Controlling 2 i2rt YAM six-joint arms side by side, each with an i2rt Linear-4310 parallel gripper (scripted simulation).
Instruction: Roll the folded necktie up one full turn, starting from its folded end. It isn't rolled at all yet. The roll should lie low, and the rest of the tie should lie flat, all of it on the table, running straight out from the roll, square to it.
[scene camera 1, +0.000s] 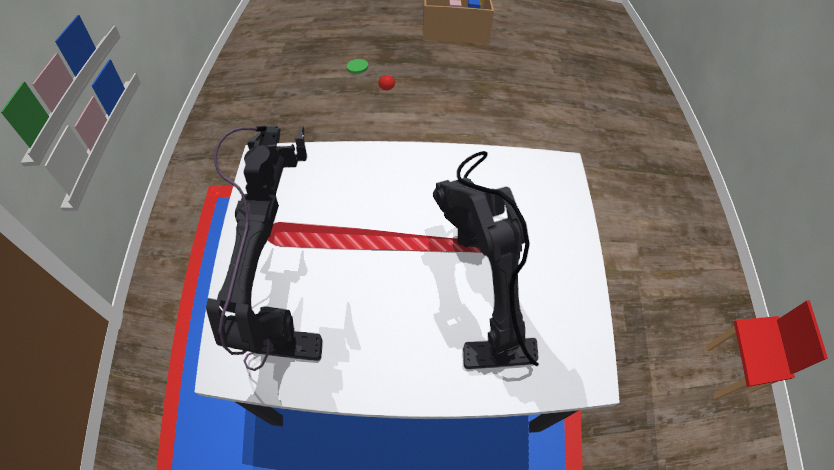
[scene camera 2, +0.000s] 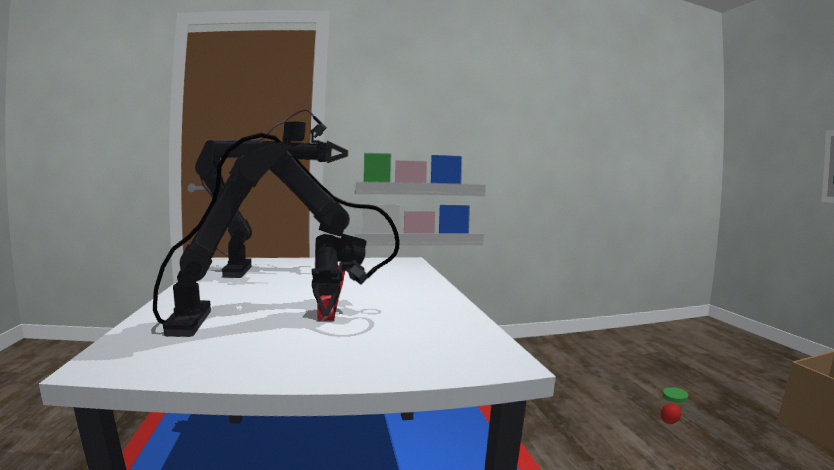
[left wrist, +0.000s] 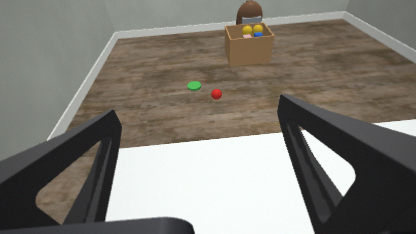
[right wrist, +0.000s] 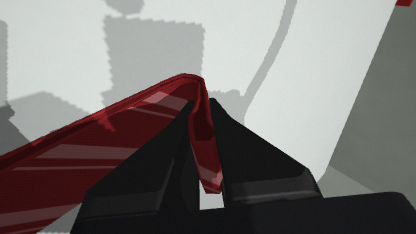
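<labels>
In the right wrist view the left gripper is out of frame. Scene camera 1 and the left wrist view do show the left gripper, as does scene camera 2 (348, 153). On the left gripper, the point (scene camera 1: 296, 135) and the point (left wrist: 374, 152) are the same spot.
</labels>
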